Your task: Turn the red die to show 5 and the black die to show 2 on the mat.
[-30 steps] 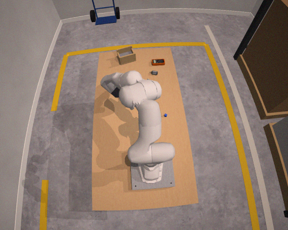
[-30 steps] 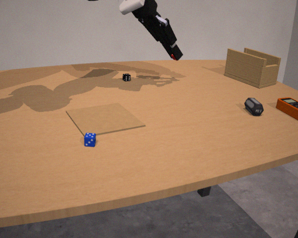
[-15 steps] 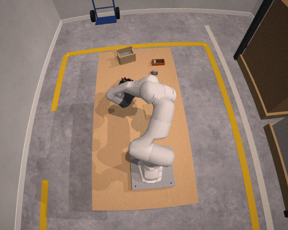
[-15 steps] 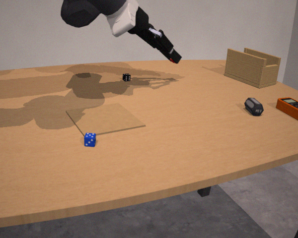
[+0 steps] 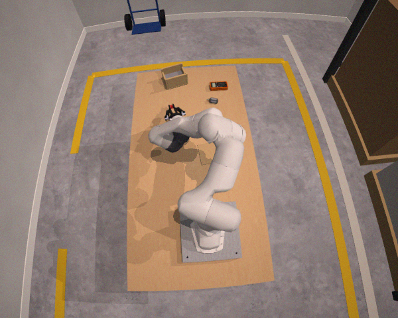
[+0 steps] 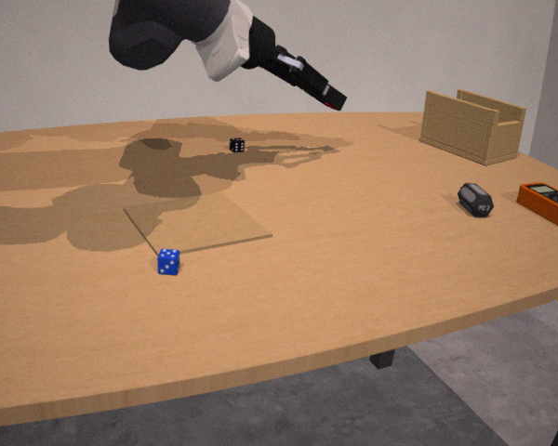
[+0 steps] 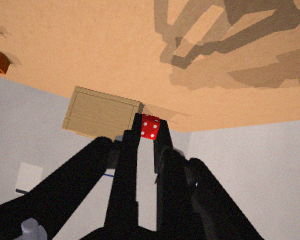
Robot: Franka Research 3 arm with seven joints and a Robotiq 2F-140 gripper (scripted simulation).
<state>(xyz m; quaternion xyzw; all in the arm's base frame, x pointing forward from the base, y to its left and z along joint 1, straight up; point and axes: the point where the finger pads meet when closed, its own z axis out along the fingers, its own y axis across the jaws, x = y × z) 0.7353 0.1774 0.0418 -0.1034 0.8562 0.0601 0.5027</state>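
Now: hand 14 cm past the black die, 10 cm above it and 4 cm to the right of it. Round my hand: dark grey device: 27 cm to the right, 12 cm ahead, 9 cm below; then red die: 2 cm below, 2 cm ahead, 1 cm to the left; then wooden box: 35 cm ahead, 6 cm below, 1 cm to the right.
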